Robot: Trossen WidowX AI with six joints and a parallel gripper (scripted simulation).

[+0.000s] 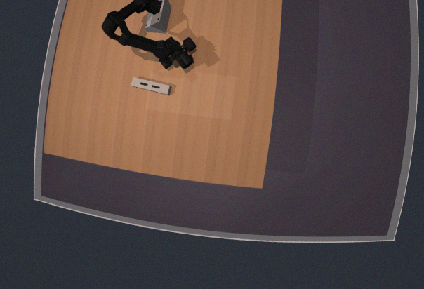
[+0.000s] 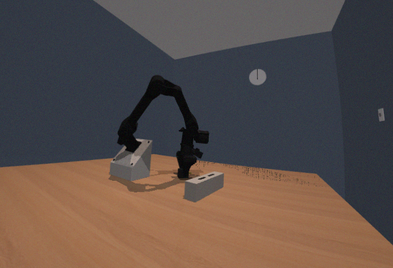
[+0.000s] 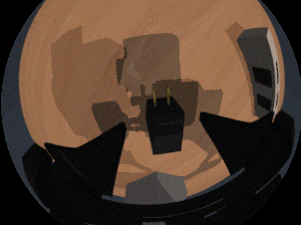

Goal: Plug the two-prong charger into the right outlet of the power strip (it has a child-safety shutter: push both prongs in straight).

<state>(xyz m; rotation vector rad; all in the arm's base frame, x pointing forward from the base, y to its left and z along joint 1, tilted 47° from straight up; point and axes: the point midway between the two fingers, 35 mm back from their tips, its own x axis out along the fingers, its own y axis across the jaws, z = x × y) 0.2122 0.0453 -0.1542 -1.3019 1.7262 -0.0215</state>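
The black two-prong charger lies 10 mm ahead of my gripper tip, 10 mm to the left of it and 10 mm above it.
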